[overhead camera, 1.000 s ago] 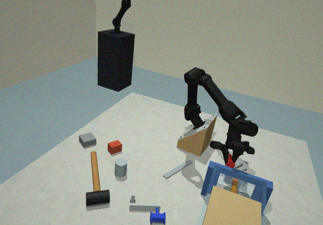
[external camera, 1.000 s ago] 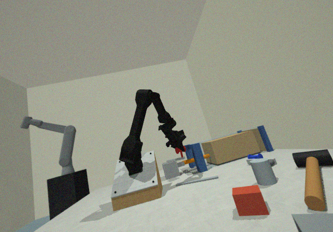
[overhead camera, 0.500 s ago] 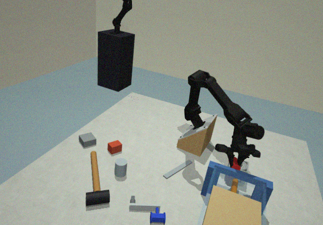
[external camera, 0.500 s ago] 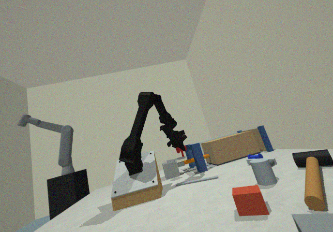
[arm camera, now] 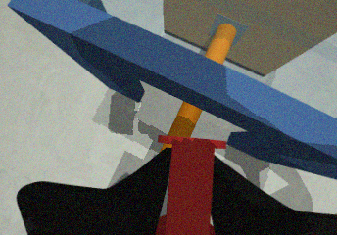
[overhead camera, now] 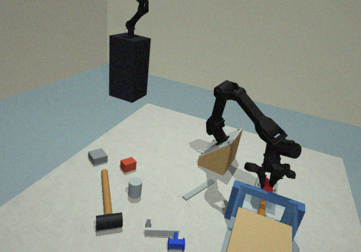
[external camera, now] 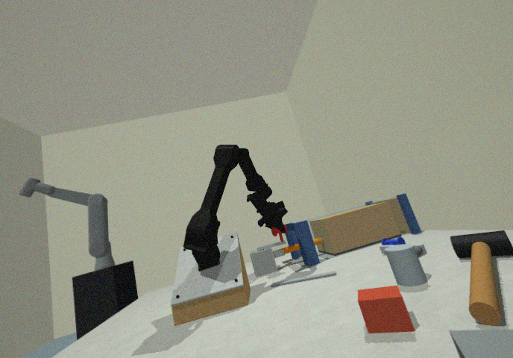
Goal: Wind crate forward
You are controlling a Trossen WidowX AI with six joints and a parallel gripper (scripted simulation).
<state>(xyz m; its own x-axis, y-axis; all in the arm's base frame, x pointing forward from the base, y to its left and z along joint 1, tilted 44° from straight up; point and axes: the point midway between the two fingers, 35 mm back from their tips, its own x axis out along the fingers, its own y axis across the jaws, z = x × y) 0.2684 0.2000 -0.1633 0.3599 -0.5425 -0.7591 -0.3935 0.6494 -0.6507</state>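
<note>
My gripper tip is 4 cm short of the blue steel frame, 3 cm above it and 1 cm to the right of it. The rest, counted from my gripper tip: red-knobbed crank handle 5 cm behind, 3 cm below; then red knob 2 cm behind, 1 cm to the right; then winch 13 cm behind, 10 cm below, 1 cm to the right.
</note>
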